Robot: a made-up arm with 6 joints.
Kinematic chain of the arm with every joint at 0, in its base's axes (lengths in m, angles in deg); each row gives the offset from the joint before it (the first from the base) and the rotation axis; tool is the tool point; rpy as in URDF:
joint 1: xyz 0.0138 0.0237 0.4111 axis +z
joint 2: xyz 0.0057 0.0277 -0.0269 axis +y
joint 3: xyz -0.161 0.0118 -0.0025 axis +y
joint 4: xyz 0.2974 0.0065 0.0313 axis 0.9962 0 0.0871
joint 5: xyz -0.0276 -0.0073 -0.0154 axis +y
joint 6: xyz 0.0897 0.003 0.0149 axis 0.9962 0 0.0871
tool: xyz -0.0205 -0.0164 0.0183 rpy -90 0 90
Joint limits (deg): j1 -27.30..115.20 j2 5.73..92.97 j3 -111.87..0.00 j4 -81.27..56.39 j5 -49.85..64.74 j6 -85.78..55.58
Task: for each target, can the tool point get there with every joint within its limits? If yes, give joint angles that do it. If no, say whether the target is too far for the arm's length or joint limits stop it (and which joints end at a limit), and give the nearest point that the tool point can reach.
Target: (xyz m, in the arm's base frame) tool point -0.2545 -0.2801 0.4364
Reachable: no: joint limits stop it (at a limit: joint 2, joint 3, joint 5) | nearest point -0.2031 -0.2219 0.6448 | short by 0.222 m
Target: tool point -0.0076 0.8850 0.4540
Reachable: no: too far | nearest point 0.0048 0.3875 0.5074 | short by 0.501 m
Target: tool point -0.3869 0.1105 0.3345
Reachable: no: joint limits stop it (at a limit: joint 1, joint 4, joint 5, joint 6) | nearest point -0.1919 0.2023 0.3345 | short by 0.216 m
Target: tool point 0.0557 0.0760 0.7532
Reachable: yes | joints -5.72 27.80 -78.58 -61.75 1.73 -26.06
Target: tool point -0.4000 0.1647 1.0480
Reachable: no: too far | nearest point -0.2183 0.1028 0.7604 | short by 0.346 m
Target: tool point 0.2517 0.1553 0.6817
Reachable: yes | joints 24.22 73.95 -95.18 27.84 5.60 25.18
